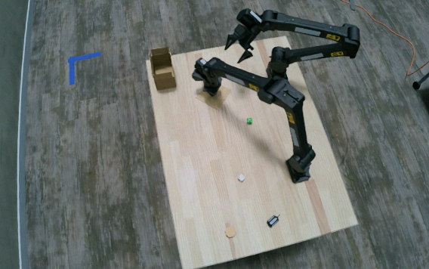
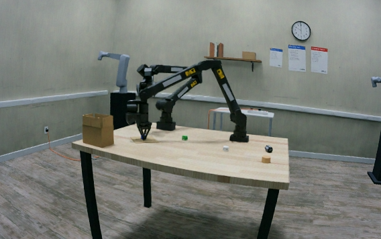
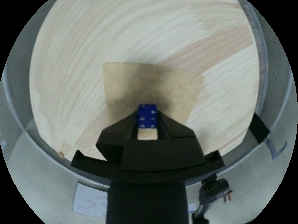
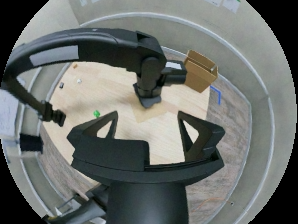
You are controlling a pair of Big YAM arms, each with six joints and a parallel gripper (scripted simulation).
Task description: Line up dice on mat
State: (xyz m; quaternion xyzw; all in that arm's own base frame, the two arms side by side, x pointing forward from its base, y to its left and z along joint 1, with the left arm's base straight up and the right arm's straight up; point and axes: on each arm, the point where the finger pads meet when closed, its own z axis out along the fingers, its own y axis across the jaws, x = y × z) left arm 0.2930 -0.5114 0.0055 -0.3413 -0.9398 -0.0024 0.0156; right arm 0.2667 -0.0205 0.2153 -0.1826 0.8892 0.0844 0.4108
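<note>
My left gripper is now right at the blue die. Round my left hand: white die (8 cm behind, 47 cm to the left, 1 cm below); green die (17 cm behind, 18 cm to the left, 1 cm below); tan mat (2 cm below).
</note>
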